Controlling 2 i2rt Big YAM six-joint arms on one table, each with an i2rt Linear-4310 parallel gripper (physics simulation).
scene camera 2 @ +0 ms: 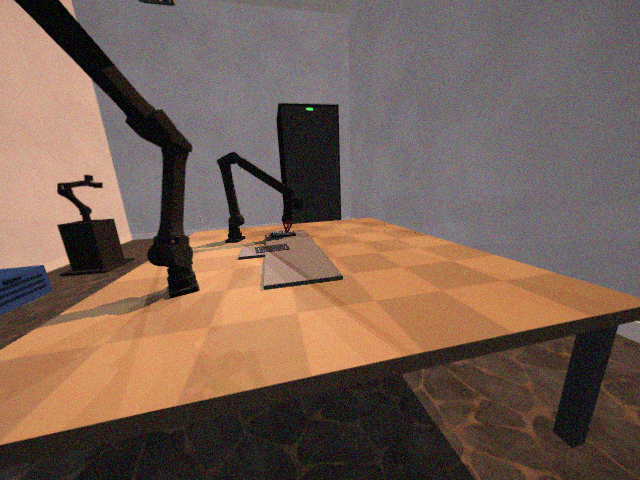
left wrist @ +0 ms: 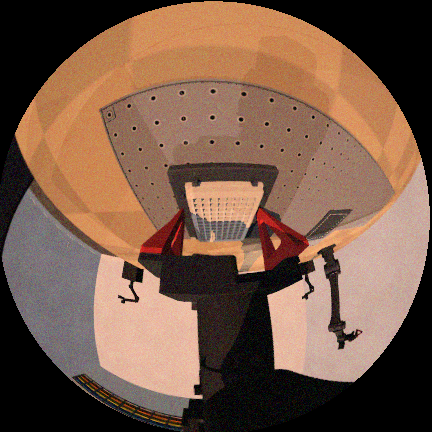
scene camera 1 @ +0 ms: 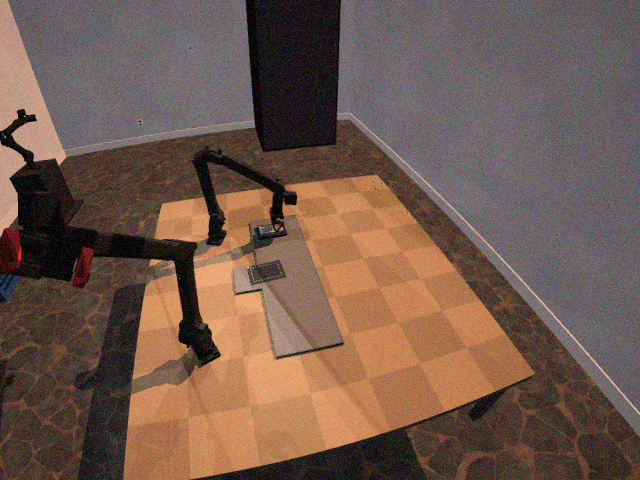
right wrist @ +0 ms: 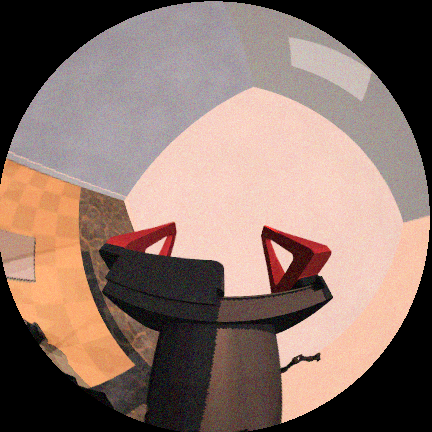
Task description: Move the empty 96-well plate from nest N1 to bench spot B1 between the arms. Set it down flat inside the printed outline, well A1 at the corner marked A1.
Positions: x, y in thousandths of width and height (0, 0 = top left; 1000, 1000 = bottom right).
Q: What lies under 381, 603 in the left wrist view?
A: My left gripper.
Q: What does my left gripper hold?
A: Nothing.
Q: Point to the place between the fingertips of my right gripper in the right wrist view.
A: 508, 529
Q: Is my right gripper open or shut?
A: Open.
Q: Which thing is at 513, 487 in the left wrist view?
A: A well plate.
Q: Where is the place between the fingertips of my right gripper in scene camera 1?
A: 87, 566
